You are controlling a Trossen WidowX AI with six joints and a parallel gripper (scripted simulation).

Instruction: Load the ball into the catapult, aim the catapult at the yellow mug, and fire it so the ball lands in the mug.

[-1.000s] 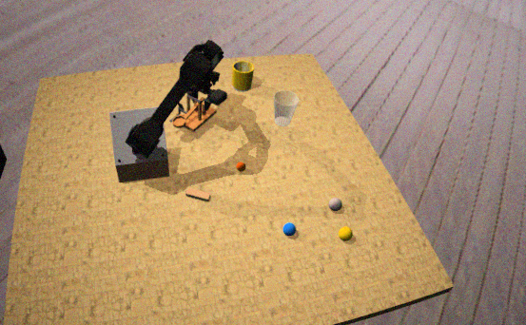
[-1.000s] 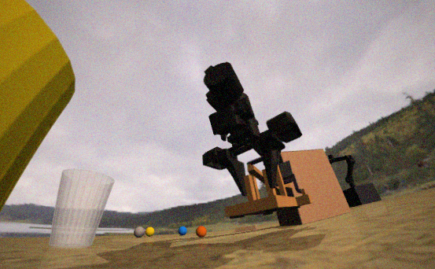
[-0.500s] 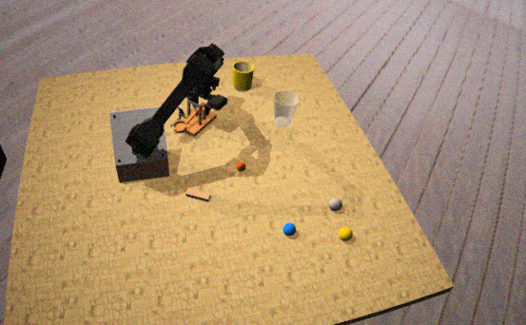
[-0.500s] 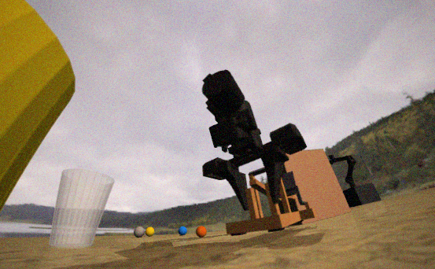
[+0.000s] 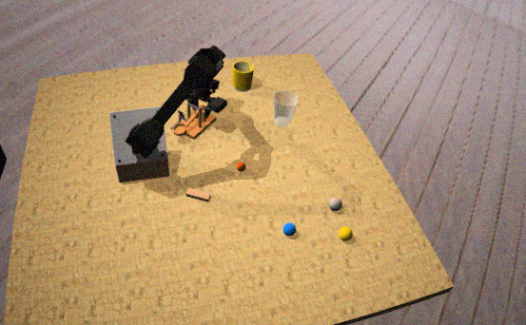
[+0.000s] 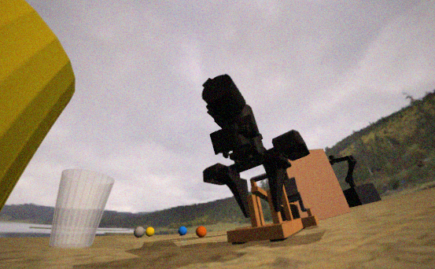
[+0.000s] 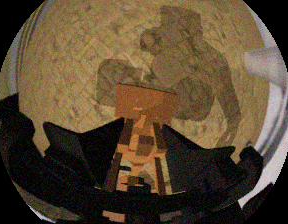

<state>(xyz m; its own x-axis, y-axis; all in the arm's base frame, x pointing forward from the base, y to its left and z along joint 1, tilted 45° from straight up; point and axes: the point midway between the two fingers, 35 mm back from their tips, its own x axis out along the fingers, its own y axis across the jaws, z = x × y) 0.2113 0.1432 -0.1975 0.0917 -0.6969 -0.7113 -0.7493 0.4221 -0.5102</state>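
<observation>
The orange ball lies 120 mm ahead of my gripper tip, 260 mm to the right of it and 20 mm below it. The rest, counted from my gripper tip: wooden catapult (60 mm behind, 50 mm to the right, 20 mm above); then yellow mug (180 mm ahead, 220 mm to the left); then clear cup (310 mm ahead, 20 mm to the right).
</observation>
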